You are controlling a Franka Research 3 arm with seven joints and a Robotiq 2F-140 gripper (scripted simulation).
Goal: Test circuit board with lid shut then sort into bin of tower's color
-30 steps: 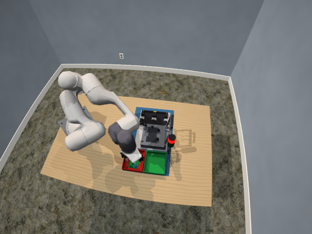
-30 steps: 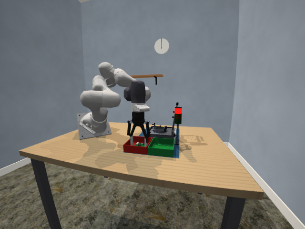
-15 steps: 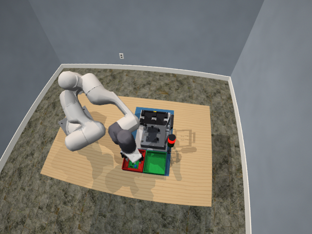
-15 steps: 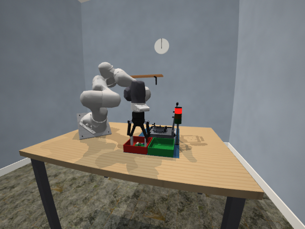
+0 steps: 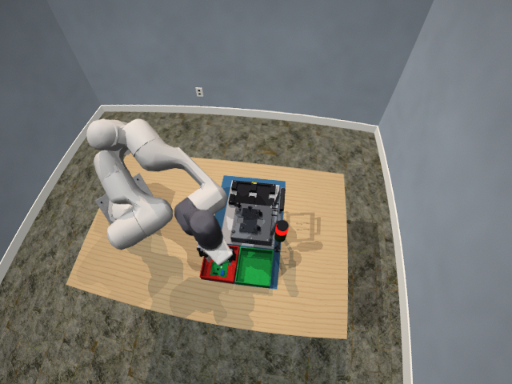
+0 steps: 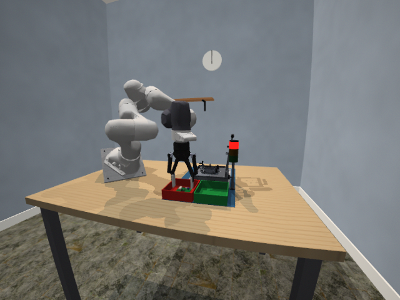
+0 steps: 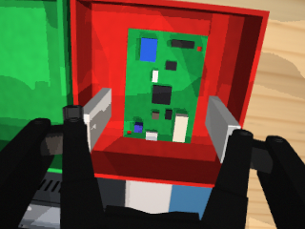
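Right now the red bin is 4 cm below my hand and 1 cm to the right of it. From my hand the other things lie so: tester plate: 16 cm to the left, 16 cm ahead, 2 cm above; green circuit board: 5 cm below, 1 cm to the right; green bin: 14 cm ahead, 5 cm to the right, 4 cm below.
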